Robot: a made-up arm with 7 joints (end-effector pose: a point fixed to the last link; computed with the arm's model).
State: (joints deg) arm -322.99 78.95 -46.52 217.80 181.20 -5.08 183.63
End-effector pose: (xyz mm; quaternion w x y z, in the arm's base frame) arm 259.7 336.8 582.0 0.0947 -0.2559 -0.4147 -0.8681
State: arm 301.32 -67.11 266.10 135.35 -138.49 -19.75 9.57
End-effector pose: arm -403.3 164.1 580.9 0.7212 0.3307 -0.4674 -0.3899
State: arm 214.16 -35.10 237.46 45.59 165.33 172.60 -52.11
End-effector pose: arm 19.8 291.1 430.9 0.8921 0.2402 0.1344 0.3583
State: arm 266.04 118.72 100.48 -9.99 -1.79 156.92 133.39
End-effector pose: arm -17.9 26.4 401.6 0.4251 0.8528 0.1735 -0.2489
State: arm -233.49 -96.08 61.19 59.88 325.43 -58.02 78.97
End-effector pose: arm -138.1 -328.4 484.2 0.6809 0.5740 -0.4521 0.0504
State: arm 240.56 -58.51 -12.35 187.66 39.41 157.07 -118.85
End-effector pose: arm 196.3 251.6 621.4 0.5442 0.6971 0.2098 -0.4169
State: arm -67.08 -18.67 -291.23 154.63 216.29 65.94 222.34
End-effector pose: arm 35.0 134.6 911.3 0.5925 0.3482 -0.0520 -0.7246
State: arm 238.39 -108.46 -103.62 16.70 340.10 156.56 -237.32
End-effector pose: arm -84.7 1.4 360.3 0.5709 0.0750 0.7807 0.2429
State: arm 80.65 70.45 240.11 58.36 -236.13 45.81 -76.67
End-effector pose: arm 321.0 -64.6 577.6 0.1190 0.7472 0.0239 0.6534
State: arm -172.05 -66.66 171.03 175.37 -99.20 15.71 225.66
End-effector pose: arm 480.2 99.9 583.4 0.7008 -0.2222 0.5064 -0.4506
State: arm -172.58 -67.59 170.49 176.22 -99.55 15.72 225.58
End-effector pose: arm 481.9 96.1 579.5 0.6960 -0.2246 0.5040 -0.4595
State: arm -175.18 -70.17 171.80 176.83 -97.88 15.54 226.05
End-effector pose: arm 491.3 76.0 562.1 0.6868 -0.2103 0.5312 -0.4493
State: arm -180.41 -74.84 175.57 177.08 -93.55 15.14 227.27
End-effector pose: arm 506.2 32.7 527.3 0.6705 -0.1650 0.5940 -0.4128
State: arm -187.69 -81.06 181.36 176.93 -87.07 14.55 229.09
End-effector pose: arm 516.6 -32.0 478.6 0.6445 -0.0775 0.6737 -0.3533
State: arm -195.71 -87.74 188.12 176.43 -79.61 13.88 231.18
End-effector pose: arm 512.9 -105.8 424.5 0.6099 0.0472 0.7393 -0.2814
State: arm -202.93 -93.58 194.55 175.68 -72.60 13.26 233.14
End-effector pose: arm 495.9 -171.2 375.5 0.5738 0.1804 0.7704 -0.2116
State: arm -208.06 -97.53 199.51 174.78 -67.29 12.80 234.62
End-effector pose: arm 476.4 -215.2 340.6 0.5452 0.2856 0.7724 -0.1568
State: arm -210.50 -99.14 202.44 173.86 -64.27 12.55 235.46
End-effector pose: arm 465.7 -234.6 324.2 0.5305 0.3427 0.7656 -0.1225
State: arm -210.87 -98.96 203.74 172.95 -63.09 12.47 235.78
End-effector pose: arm 465.1 -236.5 322.1 0.5275 0.3602 0.7623 -0.1045
